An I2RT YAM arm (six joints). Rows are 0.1 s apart.
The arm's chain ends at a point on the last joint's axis. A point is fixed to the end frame.
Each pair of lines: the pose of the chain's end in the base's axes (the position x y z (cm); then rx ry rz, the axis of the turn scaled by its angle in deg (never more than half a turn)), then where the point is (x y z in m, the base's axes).
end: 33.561 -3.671 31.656 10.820 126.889 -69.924
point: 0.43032 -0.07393 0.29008
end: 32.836 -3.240 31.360 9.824 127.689 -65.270
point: 0.42481 -0.06443 0.28665
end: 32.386 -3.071 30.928 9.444 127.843 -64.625
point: 0.42057 -0.06179 0.28212
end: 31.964 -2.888 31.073 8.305 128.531 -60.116
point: 0.41781 -0.05466 0.28328
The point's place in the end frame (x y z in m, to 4 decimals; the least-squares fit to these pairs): -0.0562 0.0352 0.0816
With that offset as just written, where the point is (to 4 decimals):
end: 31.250 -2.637 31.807 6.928 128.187 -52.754
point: 0.4131 -0.0436 0.2929
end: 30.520 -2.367 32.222 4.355 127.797 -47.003
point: 0.4073 -0.0325 0.2987
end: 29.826 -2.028 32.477 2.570 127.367 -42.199
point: 0.4011 -0.0225 0.3030
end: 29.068 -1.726 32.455 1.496 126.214 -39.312
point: 0.3941 -0.0153 0.3054
